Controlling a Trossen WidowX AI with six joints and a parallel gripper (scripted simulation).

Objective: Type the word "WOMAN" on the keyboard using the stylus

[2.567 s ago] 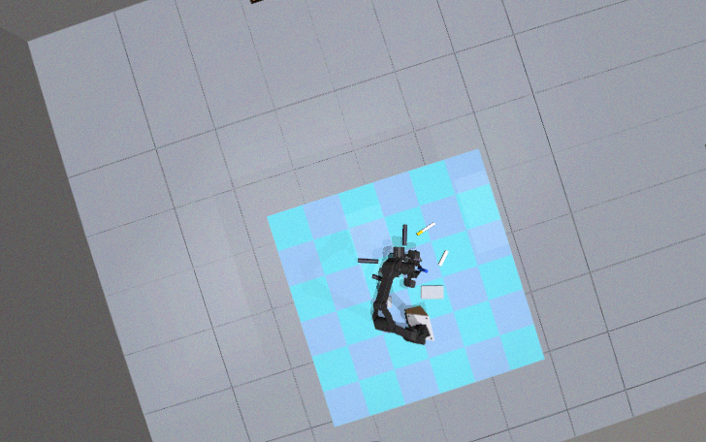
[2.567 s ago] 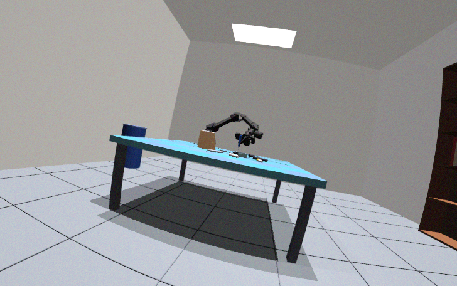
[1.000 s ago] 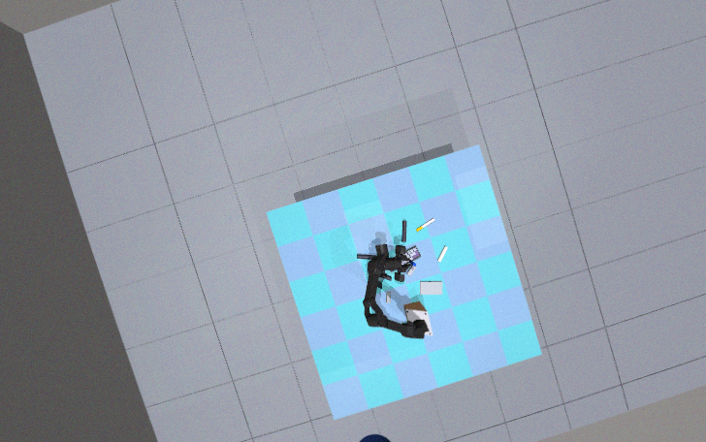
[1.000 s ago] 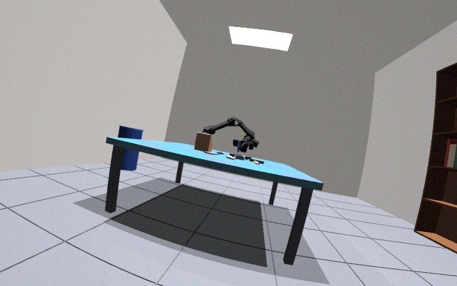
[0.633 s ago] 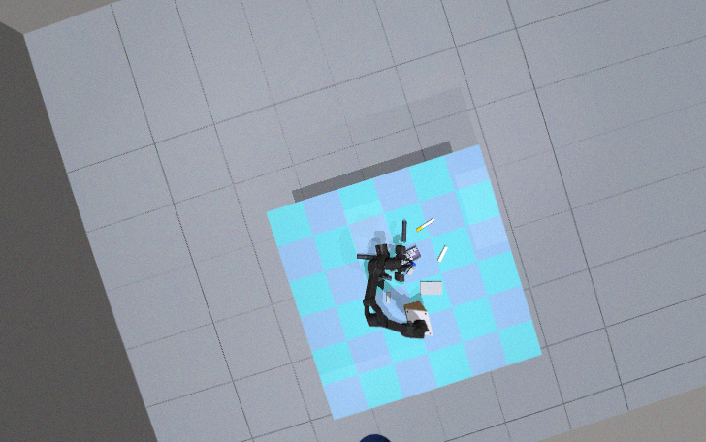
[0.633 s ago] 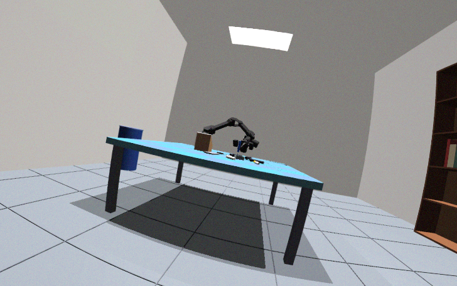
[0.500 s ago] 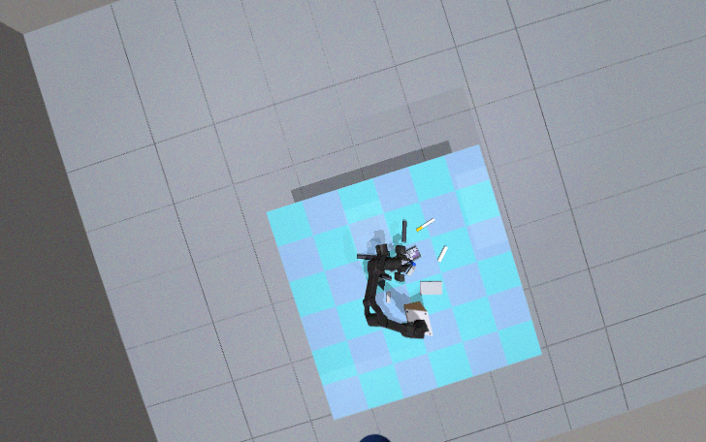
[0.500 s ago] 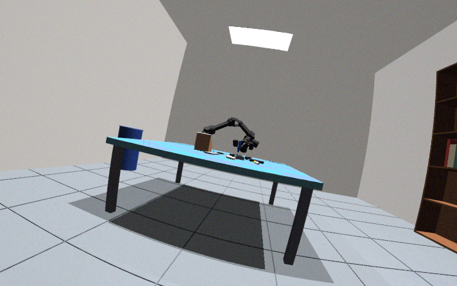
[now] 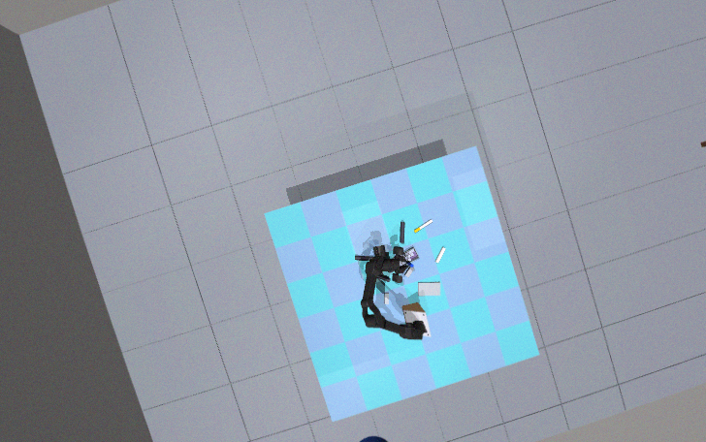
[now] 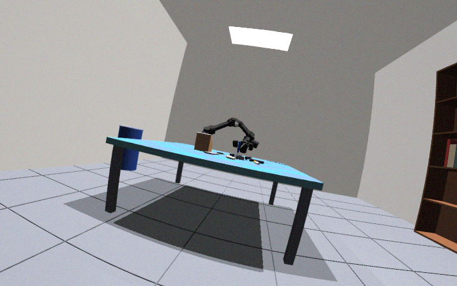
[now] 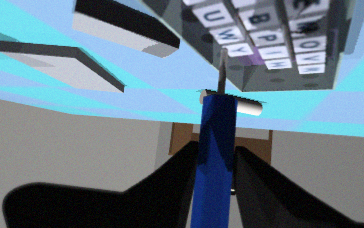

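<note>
The O key is 60 mm below my gripper tip, 40 mm ahead of it and 20 mm to the right of it. From my gripper tip the other things lie so: stylus tip (50 mm below); M key (60 mm below, 40 mm ahead); stylus (10 mm below).
</note>
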